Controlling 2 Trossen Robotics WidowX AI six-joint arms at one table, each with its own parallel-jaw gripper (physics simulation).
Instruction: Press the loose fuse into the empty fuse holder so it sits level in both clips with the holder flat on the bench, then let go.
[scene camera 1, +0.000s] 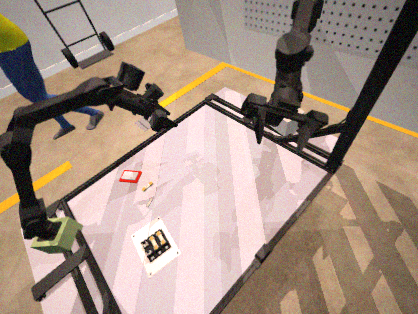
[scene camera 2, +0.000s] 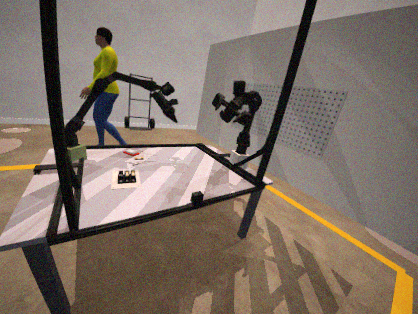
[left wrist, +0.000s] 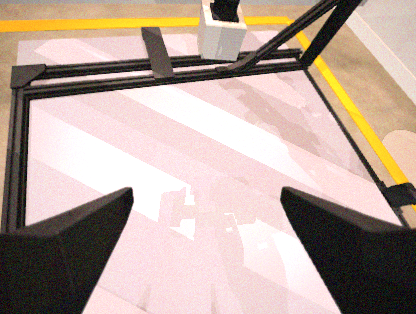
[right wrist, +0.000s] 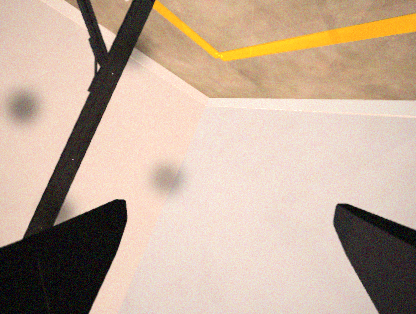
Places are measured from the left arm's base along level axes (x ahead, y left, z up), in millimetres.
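Pixels of known places: left gripper, fingertip midpoint: (scene camera 1: 173, 119) (scene camera 2: 176, 122) (left wrist: 208, 193); right gripper, fingertip midpoint: (scene camera 1: 279, 148) (scene camera 2: 224, 115) (right wrist: 230, 211); left arm's base, link origin: (scene camera 1: 50, 231) (scene camera 2: 70, 145); right arm's base, link origin: (scene camera 2: 240, 152) (left wrist: 224, 13).
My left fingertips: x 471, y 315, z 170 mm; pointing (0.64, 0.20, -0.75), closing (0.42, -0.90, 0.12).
Note:
For each thing: its top centre in the pictures, then the offset to it from my left fingertips. "spot": a spot on its surface instead.
- loose fuse, top centre: (scene camera 1: 146, 185) (scene camera 2: 139, 157) 243 mm down, 178 mm back, 116 mm right
- black fuse holder, top centre: (scene camera 1: 151, 241) (scene camera 2: 126, 172) 222 mm down, 110 mm back, 358 mm right
- white board, surface spot: (scene camera 1: 170, 260) spot: 256 mm down, 46 mm back, 413 mm right
- red-rimmed tray, top centre: (scene camera 1: 129, 175) (scene camera 2: 131, 151) 243 mm down, 272 mm back, 51 mm right
- slim pale piece, top centre: (scene camera 1: 149, 202) 247 mm down, 157 mm back, 193 mm right
The loose fuse (scene camera 1: 147, 186) (scene camera 2: 139, 158), small with gold-coloured ends, lies on the bench beside a red-rimmed tray. The black fuse holder (scene camera 1: 162, 251) (scene camera 2: 127, 180) is on a white board (scene camera 1: 170, 260) (scene camera 2: 116, 183), which lies on the bench. Two of its positions hold gold-and-white fuses; the one at the picture's left shows dark, without a fuse. Its clips are too small to judge. My left gripper (scene camera 1: 168, 124) (scene camera 2: 175, 113) (left wrist: 208, 193) is open and empty, high above the bench's far side. My right gripper (scene camera 1: 280, 146) (right wrist: 230, 211) is open and empty, raised near its own mount.
The red-rimmed tray (scene camera 1: 130, 176) (scene camera 2: 131, 153) lies near the far edge. A slim pale piece (scene camera 1: 150, 202) lies between the fuse and the board. Black frame rails edge the bench, with an upright post (scene camera 1: 367, 92) at the right. A person (scene camera 2: 105, 65) stands behind.

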